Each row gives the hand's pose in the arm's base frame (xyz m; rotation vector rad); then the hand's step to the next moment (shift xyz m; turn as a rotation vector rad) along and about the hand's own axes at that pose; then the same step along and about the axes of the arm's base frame.
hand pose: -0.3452 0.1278 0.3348 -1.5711 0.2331 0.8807
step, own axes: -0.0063 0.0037 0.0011 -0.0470 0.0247 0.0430
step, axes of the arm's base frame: -0.0070 -0.0019 0.0013 -0.0644 0.0183 0.0137
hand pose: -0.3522 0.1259 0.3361 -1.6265 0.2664 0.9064
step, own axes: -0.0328 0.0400 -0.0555 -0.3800 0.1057 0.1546
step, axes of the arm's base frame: -0.0241 -0.0716 -0.0070 -0.3835 -0.0021 0.1800
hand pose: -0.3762 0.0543 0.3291 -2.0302 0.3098 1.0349
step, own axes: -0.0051 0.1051 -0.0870 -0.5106 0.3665 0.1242
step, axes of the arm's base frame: -0.0105 -0.1336 -0.0261 -0.5883 -0.2089 0.1441
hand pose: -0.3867 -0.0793 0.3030 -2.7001 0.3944 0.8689
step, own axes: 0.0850 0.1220 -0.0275 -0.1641 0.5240 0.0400
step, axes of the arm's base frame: 0.0397 -0.1367 -0.0510 -0.3264 -0.4426 -0.0255
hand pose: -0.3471 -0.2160 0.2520 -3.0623 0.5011 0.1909
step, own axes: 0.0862 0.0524 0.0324 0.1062 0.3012 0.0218
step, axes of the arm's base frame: 0.0606 -0.0752 -0.0437 0.0011 -0.3178 -0.0388
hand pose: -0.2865 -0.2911 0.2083 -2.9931 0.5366 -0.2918
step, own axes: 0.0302 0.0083 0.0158 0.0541 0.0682 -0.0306
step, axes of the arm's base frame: 0.0282 -0.0176 -0.0113 0.0207 -0.0844 0.0311
